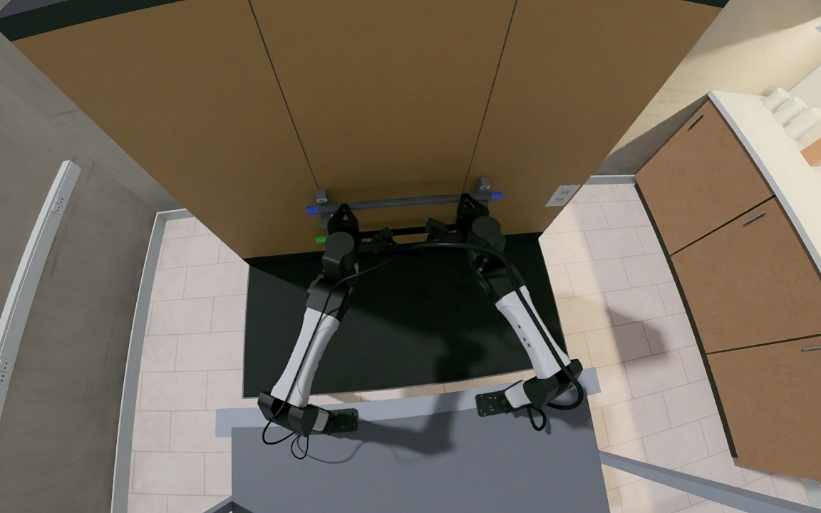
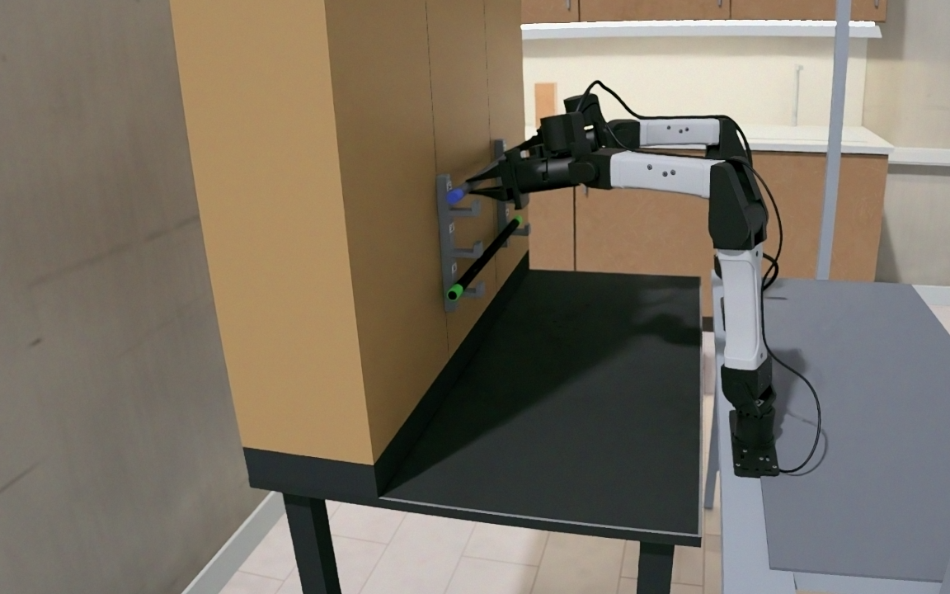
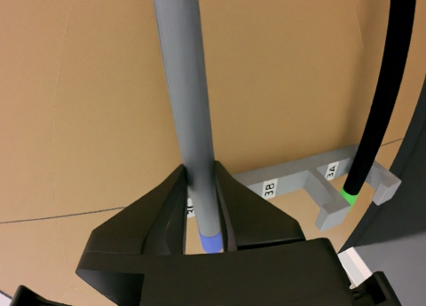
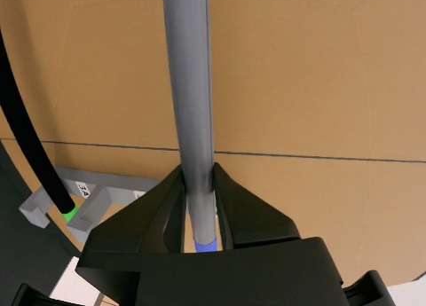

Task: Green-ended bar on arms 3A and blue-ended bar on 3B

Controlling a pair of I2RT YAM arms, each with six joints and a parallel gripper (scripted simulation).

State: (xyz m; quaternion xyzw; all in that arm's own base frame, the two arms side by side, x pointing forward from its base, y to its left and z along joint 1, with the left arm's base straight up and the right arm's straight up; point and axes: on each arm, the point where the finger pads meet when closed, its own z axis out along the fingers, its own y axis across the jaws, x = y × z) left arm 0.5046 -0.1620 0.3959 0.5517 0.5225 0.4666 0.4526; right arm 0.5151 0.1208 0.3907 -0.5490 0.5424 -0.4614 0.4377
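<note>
Right now the blue-ended grey bar is 15 cm to the left of my right hand. Round my right hand: green-ended black bar 1 cm ahead, 15 cm to the left, 17 cm below; then white outlet plate 4 cm ahead, 33 cm to the right, 8 cm below; then brown wall panel 16 cm ahead, 18 cm to the left, 7 cm above.
</note>
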